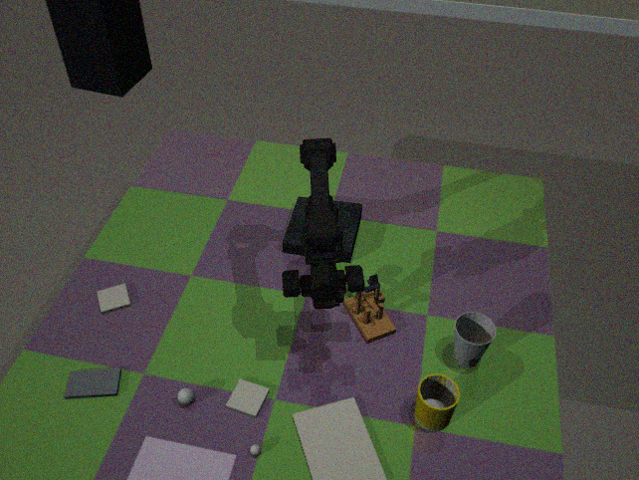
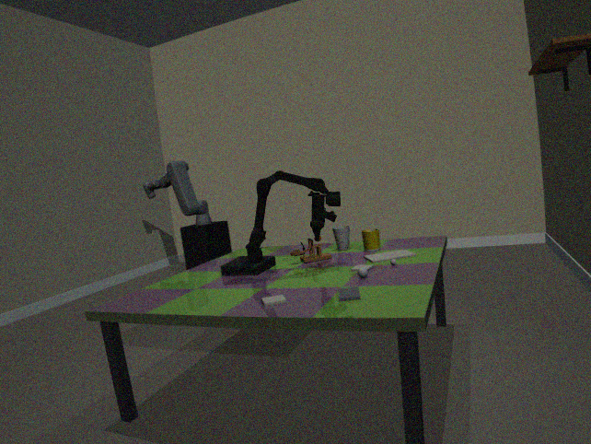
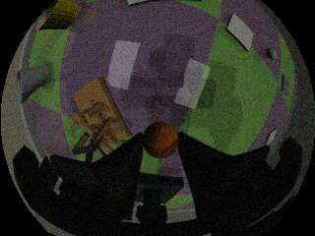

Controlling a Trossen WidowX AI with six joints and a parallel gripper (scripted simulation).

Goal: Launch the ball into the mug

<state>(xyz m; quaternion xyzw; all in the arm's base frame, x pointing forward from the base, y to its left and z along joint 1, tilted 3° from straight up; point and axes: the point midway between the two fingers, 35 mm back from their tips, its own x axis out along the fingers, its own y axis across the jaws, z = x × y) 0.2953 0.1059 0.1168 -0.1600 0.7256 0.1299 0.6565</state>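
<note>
My gripper tip is 11 cm past the wooden catapult, 8 cm to the right of it and 7 cm above it. The rest, counted from my gripper tip: yellow mug: 15 cm ahead, 31 cm to the left, 9 cm below; then white sheet: 29 cm ahead, 13 cm to the left, 11 cm below; then orange ball: 1 cm above.
</note>
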